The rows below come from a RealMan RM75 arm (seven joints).
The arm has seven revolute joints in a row. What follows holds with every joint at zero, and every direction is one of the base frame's.
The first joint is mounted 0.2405 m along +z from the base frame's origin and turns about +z.
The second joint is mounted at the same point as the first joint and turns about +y.
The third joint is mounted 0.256 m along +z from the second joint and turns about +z.
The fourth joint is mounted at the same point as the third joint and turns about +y.
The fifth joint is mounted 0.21 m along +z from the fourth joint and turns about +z.
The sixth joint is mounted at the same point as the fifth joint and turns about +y.
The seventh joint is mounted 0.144 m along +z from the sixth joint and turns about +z.
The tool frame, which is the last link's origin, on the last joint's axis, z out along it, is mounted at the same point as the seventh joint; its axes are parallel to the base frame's.
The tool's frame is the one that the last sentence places.
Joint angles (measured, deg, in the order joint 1, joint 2, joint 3, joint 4, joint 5, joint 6, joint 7), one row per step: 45.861, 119.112, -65.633, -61.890, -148.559, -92.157, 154.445; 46.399, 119.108, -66.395, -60.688, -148.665, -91.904, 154.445; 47.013, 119.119, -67.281, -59.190, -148.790, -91.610, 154.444; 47.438, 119.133, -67.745, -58.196, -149.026, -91.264, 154.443; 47.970, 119.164, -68.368, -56.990, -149.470, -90.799, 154.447; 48.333, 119.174, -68.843, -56.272, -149.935, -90.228, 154.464
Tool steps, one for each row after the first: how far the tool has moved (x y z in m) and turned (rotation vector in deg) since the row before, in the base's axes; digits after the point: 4 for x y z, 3 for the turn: -0.0001, -0.0003, -0.0042, -0.931, -0.601, 0.035; 0.0004, -0.0007, -0.0051, -1.138, -0.723, -0.053; 0.0005, 0.0001, -0.0030, -0.515, -0.543, -0.024; 0.0009, 0.0001, -0.0036, -0.594, -0.853, 0.033; 0.0006, 0.0009, -0.0020, -0.101, -0.745, 0.229
